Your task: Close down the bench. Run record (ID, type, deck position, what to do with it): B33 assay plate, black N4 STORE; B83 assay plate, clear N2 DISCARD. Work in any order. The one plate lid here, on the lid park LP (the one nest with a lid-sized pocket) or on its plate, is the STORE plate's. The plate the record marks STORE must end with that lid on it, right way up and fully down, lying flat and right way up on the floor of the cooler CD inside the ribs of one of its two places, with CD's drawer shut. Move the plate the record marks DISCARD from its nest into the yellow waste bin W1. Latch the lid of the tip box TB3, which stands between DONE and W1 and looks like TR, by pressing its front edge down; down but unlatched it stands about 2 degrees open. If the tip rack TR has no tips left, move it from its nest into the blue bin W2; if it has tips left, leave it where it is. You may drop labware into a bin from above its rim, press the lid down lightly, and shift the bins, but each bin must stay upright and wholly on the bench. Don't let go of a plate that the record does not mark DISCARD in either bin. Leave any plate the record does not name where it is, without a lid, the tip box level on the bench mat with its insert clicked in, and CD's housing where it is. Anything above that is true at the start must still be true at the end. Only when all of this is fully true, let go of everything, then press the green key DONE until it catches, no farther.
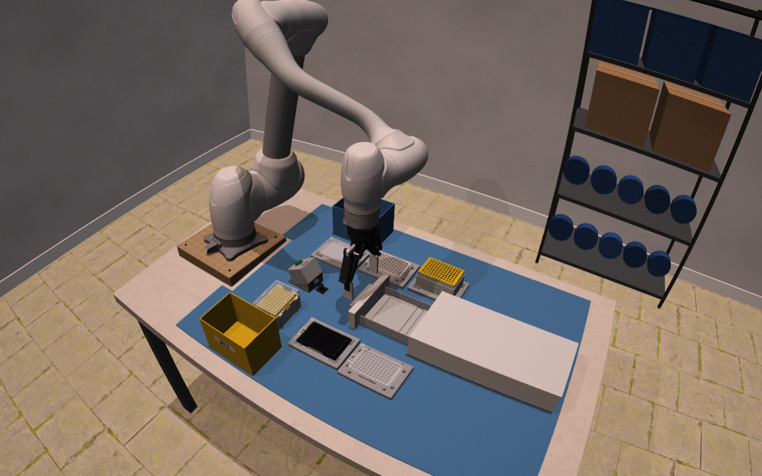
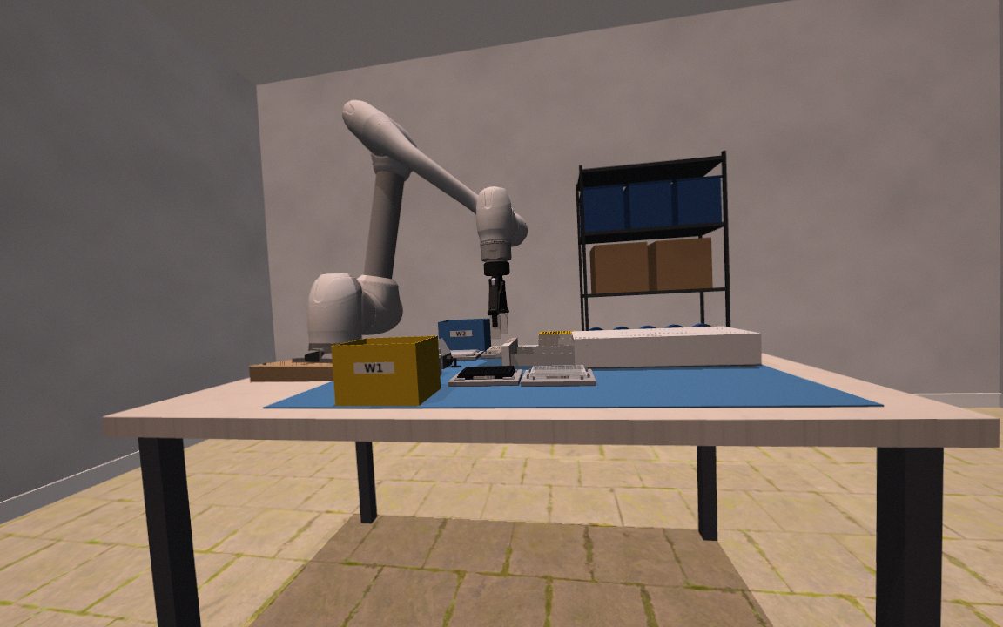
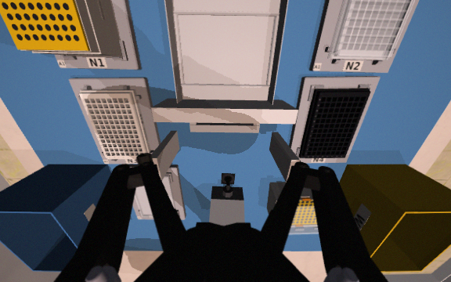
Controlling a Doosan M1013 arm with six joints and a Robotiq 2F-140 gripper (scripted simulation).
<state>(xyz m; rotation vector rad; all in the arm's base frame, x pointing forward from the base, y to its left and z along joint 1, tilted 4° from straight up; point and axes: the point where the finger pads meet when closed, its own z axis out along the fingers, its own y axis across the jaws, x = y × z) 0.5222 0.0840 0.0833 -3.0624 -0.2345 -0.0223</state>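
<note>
The clear plate lid is 210 mm behind my hand, 130 mm to the left of it and 80 mm below it. The rest, counted from my hand: white plate 40 mm behind, 180 mm to the left, 80 mm below; black plate 20 mm ahead, 190 mm to the right, 80 mm below; cooler drawer 140 mm ahead, 20 mm to the left, 80 mm below.
</note>
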